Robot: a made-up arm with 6 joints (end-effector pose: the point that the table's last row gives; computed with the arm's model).
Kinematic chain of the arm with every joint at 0, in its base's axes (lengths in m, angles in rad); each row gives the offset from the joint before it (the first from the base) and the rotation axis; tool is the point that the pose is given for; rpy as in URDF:
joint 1: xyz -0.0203 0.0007 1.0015 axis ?
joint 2: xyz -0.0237 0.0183 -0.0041 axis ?
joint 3: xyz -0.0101 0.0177 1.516 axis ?
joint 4: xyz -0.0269 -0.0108 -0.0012 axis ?
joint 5: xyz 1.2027 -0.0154 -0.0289 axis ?
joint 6: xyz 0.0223 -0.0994 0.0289 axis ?
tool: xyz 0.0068 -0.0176 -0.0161 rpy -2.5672 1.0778 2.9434
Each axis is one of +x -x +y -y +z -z.
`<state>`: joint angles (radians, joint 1 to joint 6).
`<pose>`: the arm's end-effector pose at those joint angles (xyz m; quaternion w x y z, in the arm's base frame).
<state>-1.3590 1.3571 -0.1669 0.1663 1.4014 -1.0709</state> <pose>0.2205 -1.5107 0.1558 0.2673 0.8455 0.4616 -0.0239</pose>
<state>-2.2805 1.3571 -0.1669 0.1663 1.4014 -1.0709</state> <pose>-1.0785 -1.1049 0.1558 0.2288 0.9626 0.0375 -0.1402</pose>
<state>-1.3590 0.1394 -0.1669 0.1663 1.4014 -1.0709</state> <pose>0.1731 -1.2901 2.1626 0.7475 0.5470 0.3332 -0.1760</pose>
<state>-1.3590 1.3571 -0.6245 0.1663 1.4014 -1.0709</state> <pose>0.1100 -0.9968 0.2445 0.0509 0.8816 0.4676 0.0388</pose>
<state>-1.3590 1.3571 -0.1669 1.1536 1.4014 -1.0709</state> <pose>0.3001 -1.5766 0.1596 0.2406 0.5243 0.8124 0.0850</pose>
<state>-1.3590 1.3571 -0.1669 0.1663 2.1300 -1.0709</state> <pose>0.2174 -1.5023 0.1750 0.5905 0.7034 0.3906 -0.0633</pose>
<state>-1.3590 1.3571 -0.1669 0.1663 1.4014 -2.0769</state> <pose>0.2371 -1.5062 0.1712 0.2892 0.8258 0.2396 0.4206</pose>
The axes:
joint 1: +z
joint 2: +y
joint 3: -y
joint 4: -x
joint 5: -y
joint 6: -x

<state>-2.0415 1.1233 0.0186 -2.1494 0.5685 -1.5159</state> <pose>-0.7632 -1.6432 0.5583 0.3337 0.3478 -0.8250 0.2950</pose>
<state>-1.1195 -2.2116 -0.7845 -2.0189 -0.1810 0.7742</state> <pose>-0.3482 0.8830 1.2625 0.8752 0.3421 0.3417 -0.0163</pose>
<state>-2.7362 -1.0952 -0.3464 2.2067 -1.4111 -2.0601</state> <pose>0.5160 0.1913 2.5774 0.0436 -0.2699 0.7632 0.5855</pose>
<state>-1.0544 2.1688 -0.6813 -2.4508 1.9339 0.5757</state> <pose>0.1583 -0.0332 -0.0982 0.6731 0.0249 0.1218 0.7290</pose>
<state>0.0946 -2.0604 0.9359 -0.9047 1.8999 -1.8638</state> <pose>-2.4904 -0.2616 0.5208 0.0340 -0.7205 -0.6438 0.2553</pose>
